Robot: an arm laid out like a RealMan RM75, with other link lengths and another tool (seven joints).
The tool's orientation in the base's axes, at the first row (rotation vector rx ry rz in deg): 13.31 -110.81 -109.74
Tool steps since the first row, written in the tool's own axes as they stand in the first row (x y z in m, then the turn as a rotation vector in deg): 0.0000 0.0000 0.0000 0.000 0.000 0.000; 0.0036 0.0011 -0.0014 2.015 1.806 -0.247; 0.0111 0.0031 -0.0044 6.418 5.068 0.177; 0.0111 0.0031 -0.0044 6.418 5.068 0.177; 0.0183 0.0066 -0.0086 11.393 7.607 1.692; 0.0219 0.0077 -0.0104 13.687 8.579 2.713; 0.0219 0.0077 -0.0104 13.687 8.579 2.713; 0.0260 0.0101 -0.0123 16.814 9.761 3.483; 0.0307 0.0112 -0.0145 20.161 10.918 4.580; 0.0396 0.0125 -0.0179 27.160 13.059 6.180; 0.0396 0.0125 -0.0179 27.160 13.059 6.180; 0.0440 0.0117 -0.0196 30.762 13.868 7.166; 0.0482 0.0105 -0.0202 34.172 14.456 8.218
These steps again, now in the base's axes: 0.0000 0.0000 0.0000 0.000 0.000 0.000; -0.0025 -0.0027 0.0017 -1.426 -0.943 2.112; -0.0078 -0.0083 0.0048 -5.037 -2.150 6.076; -0.0078 -0.0083 0.0048 -5.037 -2.150 6.076; -0.0120 -0.0148 0.0094 -9.716 -2.612 9.451; -0.0144 -0.0179 0.0110 -12.033 -2.538 10.819; -0.0144 -0.0179 0.0110 -12.033 -2.538 10.819; -0.0170 -0.0211 0.0140 -14.969 -3.014 12.528; -0.0201 -0.0249 0.0158 -18.238 -3.278 14.257; -0.0266 -0.0315 0.0185 -24.844 -4.479 17.582; -0.0266 -0.0315 0.0185 -24.844 -4.479 17.582; -0.0301 -0.0348 0.0184 -28.356 -4.961 19.008; -0.0338 -0.0371 0.0179 -31.757 -5.316 20.186
